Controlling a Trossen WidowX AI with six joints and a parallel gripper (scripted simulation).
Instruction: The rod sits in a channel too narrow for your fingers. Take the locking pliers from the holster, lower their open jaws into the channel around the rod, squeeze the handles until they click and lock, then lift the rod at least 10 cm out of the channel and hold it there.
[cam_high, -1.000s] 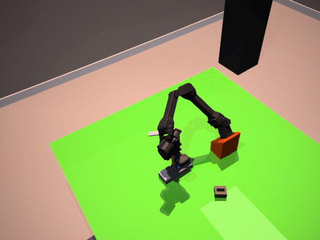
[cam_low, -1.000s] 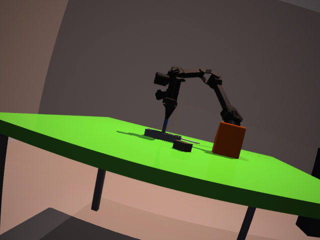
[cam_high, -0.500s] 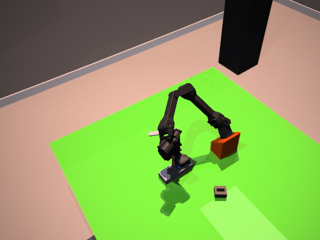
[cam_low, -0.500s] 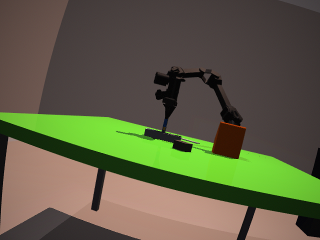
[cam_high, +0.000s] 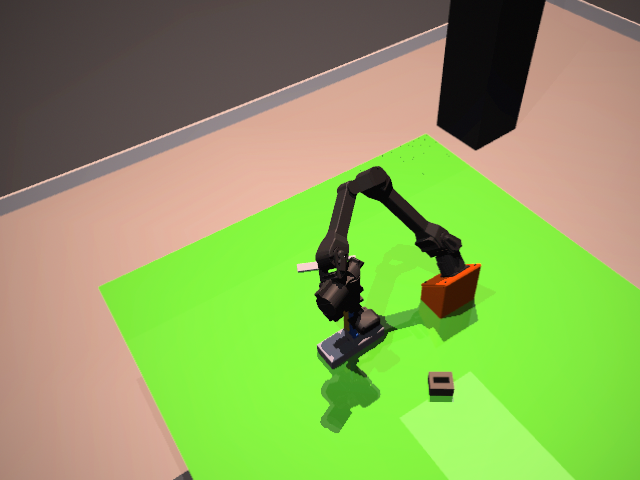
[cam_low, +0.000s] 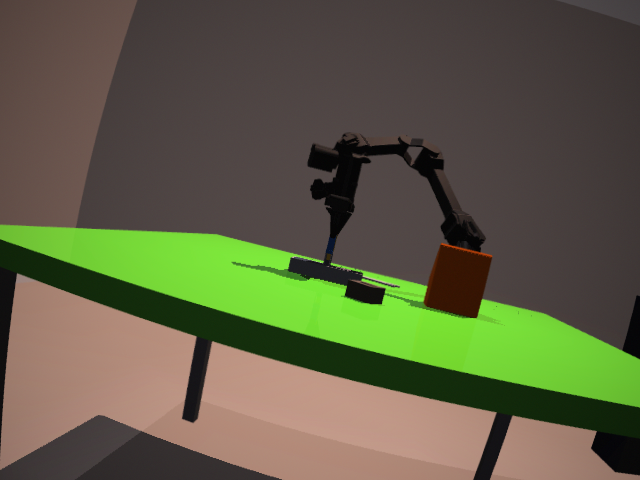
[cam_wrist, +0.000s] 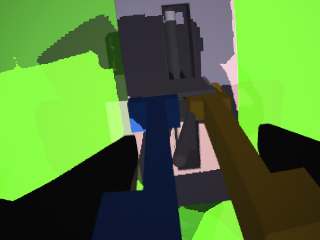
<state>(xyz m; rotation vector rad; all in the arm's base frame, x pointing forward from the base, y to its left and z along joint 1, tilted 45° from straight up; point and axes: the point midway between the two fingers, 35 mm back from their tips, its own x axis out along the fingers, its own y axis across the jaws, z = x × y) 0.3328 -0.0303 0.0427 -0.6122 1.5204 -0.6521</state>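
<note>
My gripper tip is 8 cm above the grey channel block. Round my gripper tip: light grey rod (9 cm below); then small dark holster (25 cm to the left, 10 cm behind, 9 cm below).
</note>
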